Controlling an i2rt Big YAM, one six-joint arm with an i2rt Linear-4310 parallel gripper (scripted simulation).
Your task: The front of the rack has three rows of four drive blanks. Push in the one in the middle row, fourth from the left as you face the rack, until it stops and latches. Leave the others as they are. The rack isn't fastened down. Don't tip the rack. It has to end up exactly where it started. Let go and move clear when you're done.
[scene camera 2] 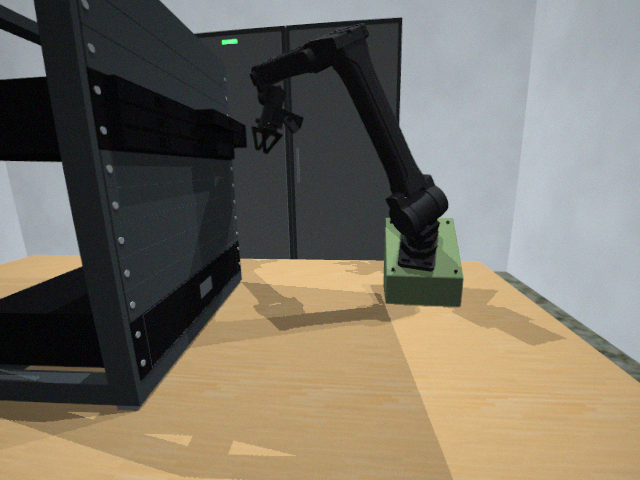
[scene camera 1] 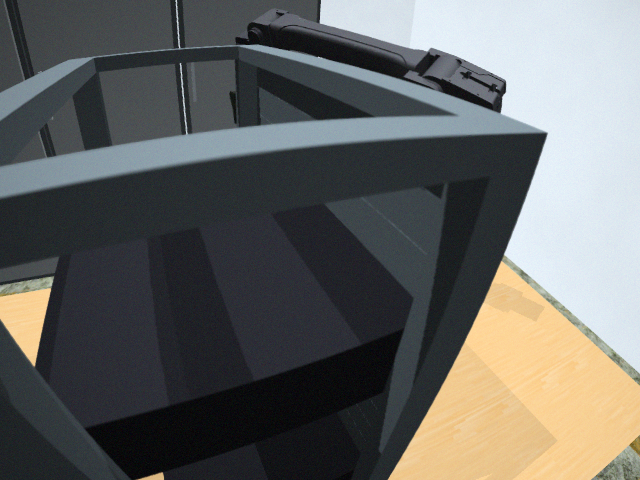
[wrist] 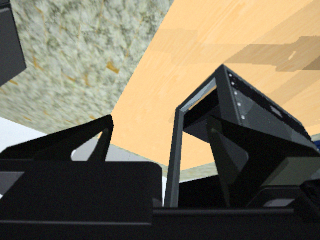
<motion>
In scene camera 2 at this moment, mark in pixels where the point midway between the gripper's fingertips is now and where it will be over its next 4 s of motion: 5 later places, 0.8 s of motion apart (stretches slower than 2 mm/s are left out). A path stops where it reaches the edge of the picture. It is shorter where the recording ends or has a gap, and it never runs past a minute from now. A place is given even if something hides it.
The gripper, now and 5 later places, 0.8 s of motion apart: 261, 151; 261, 141; 263, 126; 267, 112; 275, 100; 286, 95
</motion>
